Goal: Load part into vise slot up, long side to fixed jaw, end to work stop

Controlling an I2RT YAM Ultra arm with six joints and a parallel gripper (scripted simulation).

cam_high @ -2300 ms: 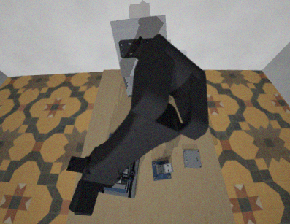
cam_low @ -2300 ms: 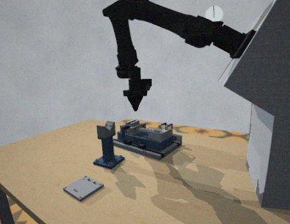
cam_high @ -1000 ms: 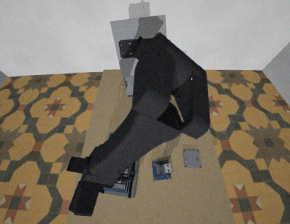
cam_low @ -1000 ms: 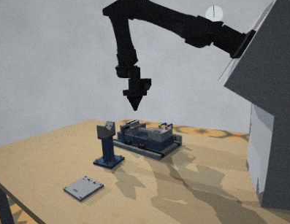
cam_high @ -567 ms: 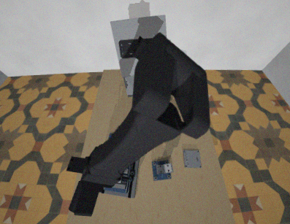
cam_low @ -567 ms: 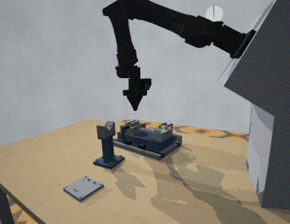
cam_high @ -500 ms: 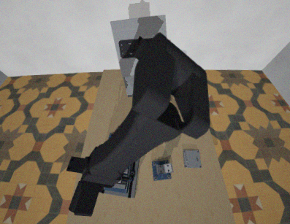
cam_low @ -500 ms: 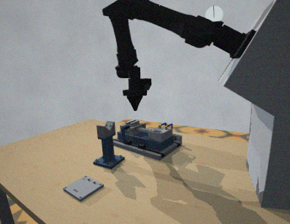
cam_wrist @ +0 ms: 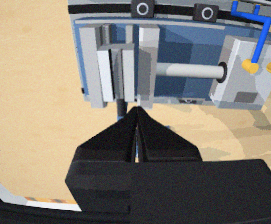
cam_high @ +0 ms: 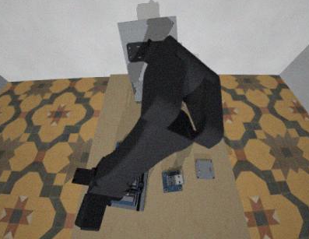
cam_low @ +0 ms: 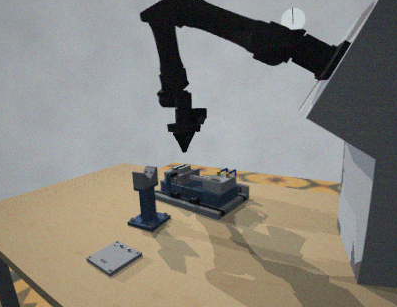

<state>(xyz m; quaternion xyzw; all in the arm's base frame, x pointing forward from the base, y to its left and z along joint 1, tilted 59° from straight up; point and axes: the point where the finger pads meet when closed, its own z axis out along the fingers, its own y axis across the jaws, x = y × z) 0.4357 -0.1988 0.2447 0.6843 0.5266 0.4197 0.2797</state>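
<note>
The part lies 2 cm ahead of my hand, 1 cm to the right of it and 7 cm below it. The rest, counted from my hand: fixed jaw 5 cm ahead, 2 cm to the right, 10 cm below; then moving jaw 1 cm behind, 10 cm below; then work stop 3 cm ahead, 4 cm to the left, 8 cm below.
</note>
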